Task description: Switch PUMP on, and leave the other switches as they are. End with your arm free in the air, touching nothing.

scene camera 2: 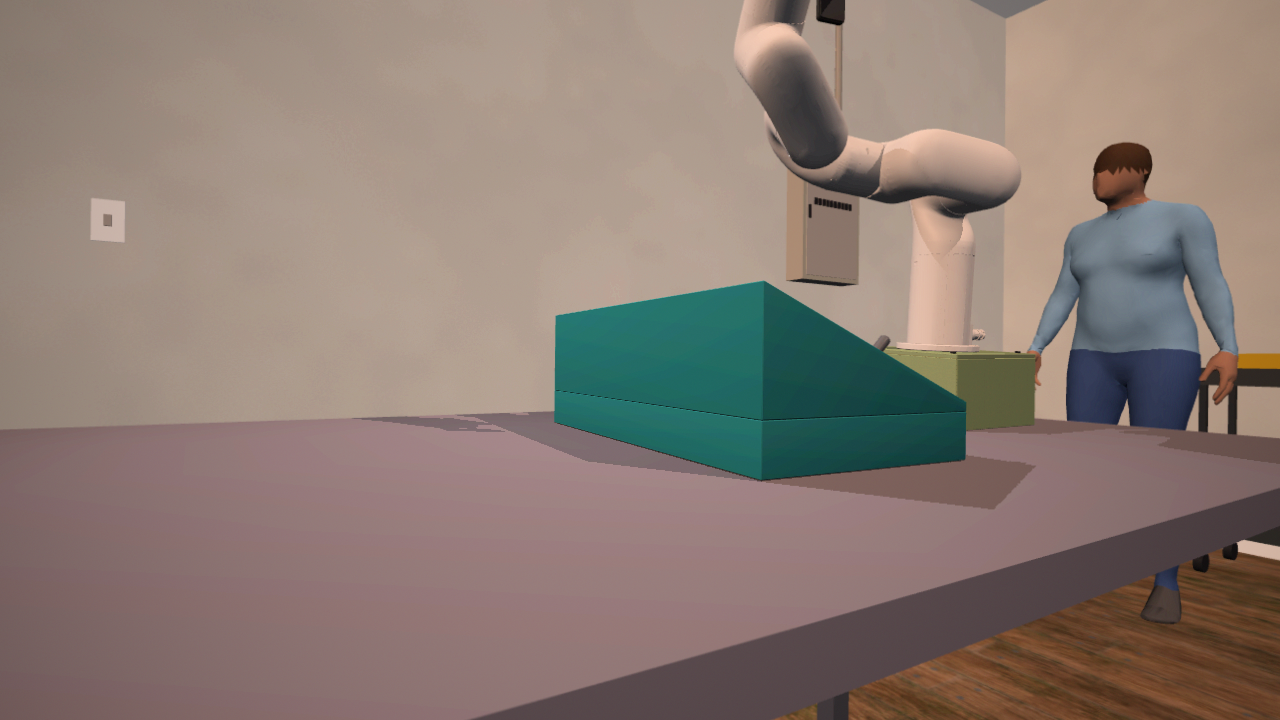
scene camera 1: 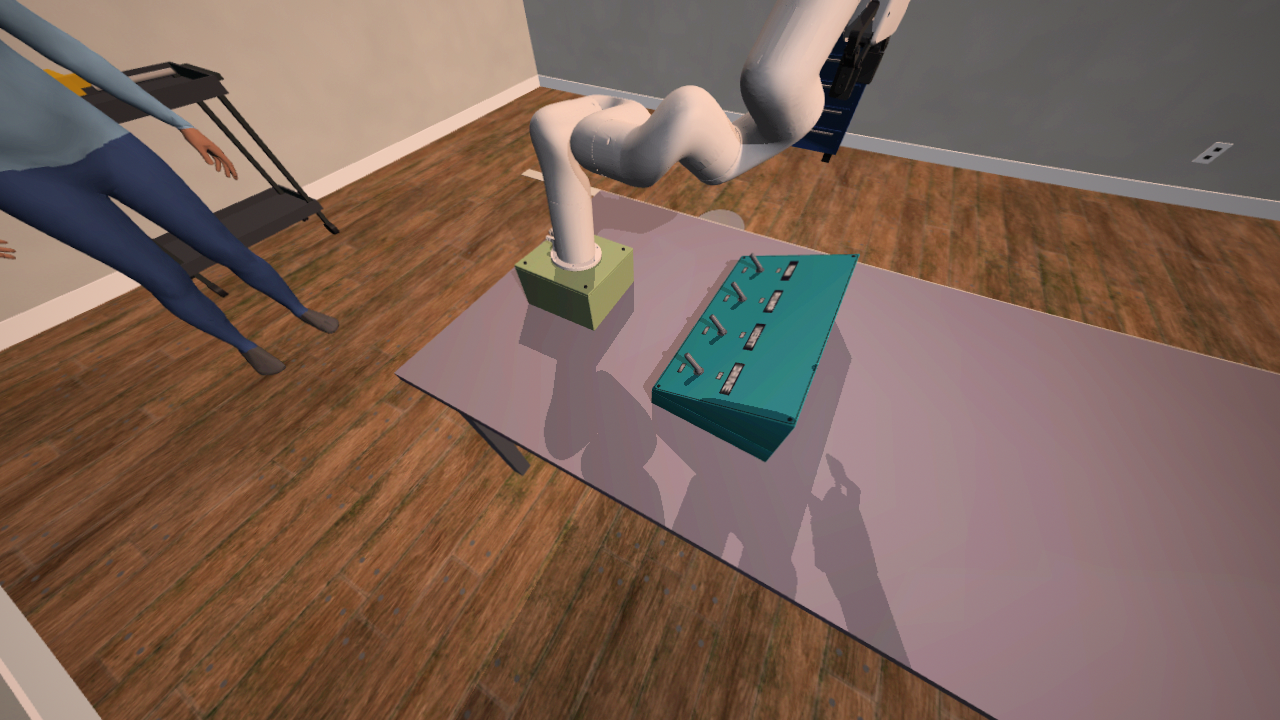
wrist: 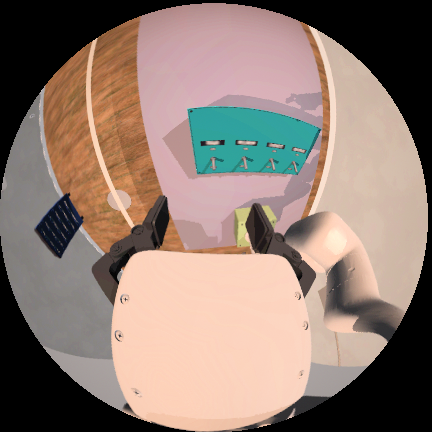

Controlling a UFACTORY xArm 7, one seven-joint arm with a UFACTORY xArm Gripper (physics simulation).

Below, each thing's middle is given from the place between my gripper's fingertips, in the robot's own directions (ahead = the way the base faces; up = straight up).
Now: hand 4 cm short of the teal sloped switch box (scene camera 2: 745, 378), 20 cm to the left of it and 38 cm above it.
